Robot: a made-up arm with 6 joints.
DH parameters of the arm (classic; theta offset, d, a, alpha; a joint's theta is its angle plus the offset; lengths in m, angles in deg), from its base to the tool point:
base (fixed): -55.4 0 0.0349 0
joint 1: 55.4 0.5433 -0.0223 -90
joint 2: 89.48 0 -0.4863 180
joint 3: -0.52 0.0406 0.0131 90
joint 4: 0 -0.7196 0.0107 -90
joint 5: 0 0.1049 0.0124 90
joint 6: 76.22 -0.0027 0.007 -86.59
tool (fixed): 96.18 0.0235 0 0
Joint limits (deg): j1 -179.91..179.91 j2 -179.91..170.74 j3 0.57..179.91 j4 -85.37..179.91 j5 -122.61..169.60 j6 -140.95..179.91
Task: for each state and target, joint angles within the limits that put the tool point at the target. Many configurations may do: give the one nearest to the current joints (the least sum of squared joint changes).
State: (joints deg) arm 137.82 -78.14 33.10 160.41 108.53 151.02
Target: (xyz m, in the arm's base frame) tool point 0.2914 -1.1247 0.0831
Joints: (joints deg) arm 105.78 -128.13 62.52 158.29 108.07 151.02
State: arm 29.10 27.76 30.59 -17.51 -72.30 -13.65
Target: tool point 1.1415 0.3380 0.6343
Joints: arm 25.65 73.63 73.50 -12.63 -72.68 -5.93
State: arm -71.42 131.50 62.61 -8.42 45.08 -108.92
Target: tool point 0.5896 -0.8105 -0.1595
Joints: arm -44.66 111.17 70.46 -8.38 44.49 -109.01
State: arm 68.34 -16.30 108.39 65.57 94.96 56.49
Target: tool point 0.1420 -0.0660 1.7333
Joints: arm 53.56 9.70 97.23 41.61 97.97 49.00
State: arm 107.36 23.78 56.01 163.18 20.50 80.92
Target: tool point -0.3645 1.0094 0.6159
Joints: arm 108.24 61.86 47.57 164.08 20.24 81.24
